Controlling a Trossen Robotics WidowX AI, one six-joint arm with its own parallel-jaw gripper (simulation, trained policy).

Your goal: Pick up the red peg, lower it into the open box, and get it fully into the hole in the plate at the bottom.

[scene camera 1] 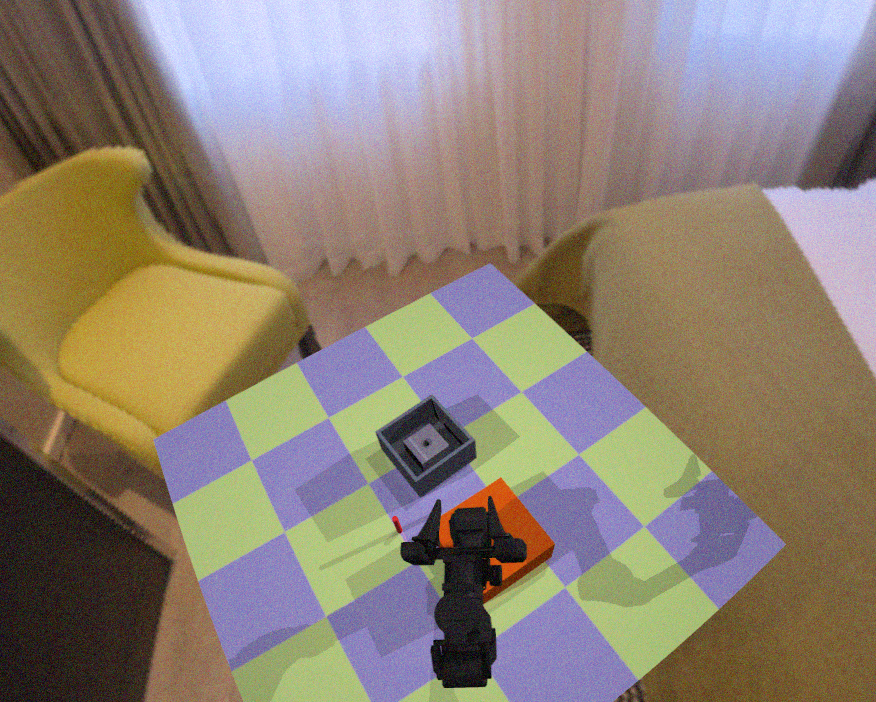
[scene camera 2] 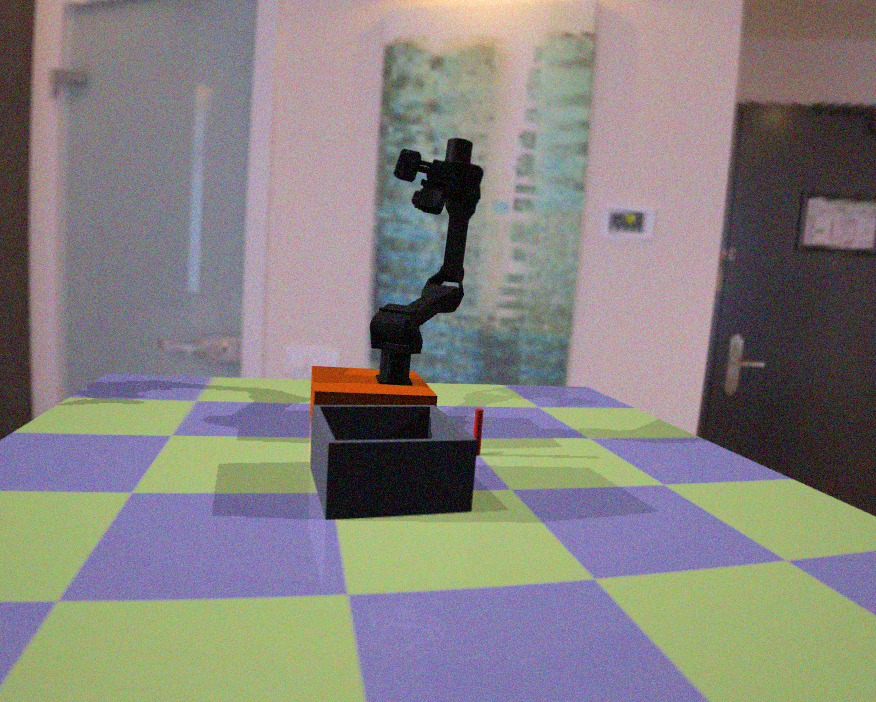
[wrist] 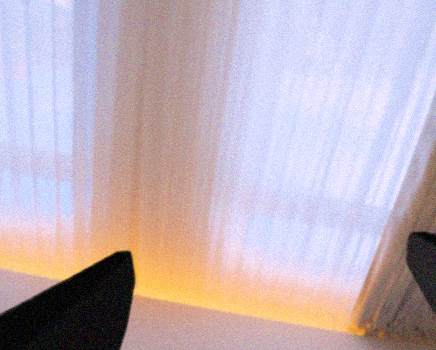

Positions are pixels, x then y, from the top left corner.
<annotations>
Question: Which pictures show the gripper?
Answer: Scene camera 1, scene camera 2 and the wrist view: all of them.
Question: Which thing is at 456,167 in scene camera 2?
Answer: The gripper.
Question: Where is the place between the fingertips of the gripper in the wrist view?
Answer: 271,257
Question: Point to a dark grey box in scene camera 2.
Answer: At 366,461
</annotations>
